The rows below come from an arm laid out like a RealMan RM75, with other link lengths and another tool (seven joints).
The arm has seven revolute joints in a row. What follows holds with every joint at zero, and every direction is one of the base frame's.
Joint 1 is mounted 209.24 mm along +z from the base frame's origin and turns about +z.
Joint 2 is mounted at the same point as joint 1 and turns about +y.
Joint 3 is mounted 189.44 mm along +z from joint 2 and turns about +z.
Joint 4 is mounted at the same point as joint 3 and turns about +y.
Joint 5 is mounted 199.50 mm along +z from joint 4 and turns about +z.
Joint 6 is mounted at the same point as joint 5 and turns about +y.
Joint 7 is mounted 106.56 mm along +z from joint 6 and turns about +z.
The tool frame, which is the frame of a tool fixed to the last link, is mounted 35.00 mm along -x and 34.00 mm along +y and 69.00 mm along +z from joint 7; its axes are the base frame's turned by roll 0.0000, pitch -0.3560 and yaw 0.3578 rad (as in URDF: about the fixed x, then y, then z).
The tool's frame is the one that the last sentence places.
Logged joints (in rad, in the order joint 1, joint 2, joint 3, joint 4, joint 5, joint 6, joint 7), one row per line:
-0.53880 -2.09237 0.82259 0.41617 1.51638 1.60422 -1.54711
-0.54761 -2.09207 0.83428 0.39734 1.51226 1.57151 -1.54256
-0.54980 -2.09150 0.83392 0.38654 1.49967 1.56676 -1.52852
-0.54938 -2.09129 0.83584 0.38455 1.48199 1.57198 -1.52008
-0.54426 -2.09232 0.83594 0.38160 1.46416 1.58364 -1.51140
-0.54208 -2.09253 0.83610 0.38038 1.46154 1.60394 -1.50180
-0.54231 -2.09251 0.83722 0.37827 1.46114 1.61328 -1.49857
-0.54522 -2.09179 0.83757 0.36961 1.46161 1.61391 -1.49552
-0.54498 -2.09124 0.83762 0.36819 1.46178 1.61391 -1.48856
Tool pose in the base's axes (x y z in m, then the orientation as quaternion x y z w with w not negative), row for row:
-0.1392 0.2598 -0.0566 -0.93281 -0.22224 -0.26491 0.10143
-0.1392 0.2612 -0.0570 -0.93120 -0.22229 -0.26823 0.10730
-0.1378 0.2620 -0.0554 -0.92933 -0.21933 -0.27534 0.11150
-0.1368 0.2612 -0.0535 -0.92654 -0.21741 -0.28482 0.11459
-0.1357 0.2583 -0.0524 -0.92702 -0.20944 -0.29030 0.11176
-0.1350 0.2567 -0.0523 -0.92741 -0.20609 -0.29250 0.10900
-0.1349 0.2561 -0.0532 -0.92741 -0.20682 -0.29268 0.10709
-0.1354 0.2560 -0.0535 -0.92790 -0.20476 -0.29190 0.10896
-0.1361 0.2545 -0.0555 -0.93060 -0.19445 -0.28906 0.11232
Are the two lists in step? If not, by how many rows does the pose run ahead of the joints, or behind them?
The pose runs 1 row ahead of the joints: the pose in row i belongs to the joints in row i + 1.
